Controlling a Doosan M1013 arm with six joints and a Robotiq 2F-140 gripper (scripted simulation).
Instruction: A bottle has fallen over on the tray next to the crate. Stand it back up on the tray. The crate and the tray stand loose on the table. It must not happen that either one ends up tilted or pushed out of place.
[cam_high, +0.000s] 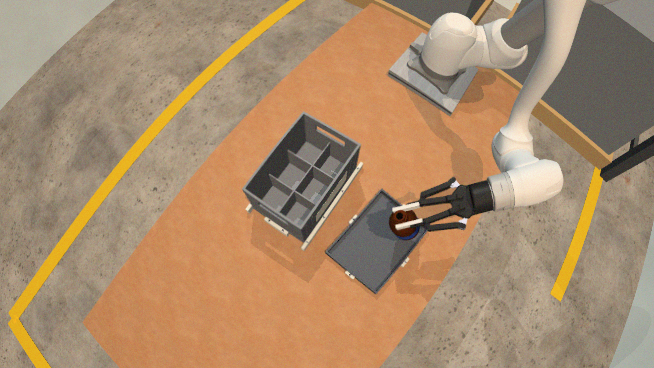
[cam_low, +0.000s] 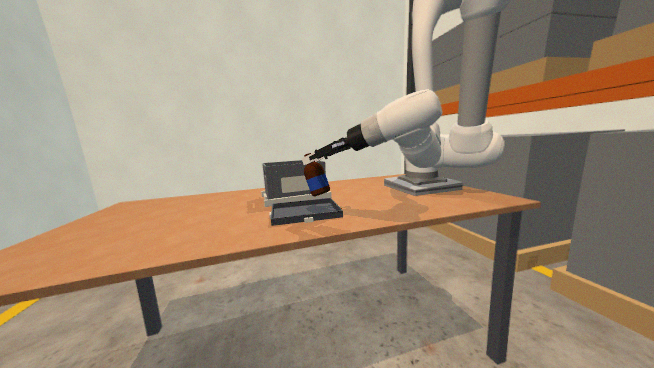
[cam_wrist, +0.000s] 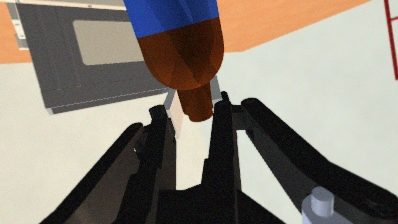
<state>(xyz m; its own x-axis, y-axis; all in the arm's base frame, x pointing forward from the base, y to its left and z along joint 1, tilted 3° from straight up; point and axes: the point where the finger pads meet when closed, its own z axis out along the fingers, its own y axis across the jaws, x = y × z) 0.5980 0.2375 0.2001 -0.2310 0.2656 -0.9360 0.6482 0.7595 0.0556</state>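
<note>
Now: the bottle 60 mm below my hand. The rest, counted from my hand: grey crate: 70 mm ahead, 280 mm to the right, 130 mm below; grey tray: 40 mm ahead, 20 mm to the right, 200 mm below.
</note>
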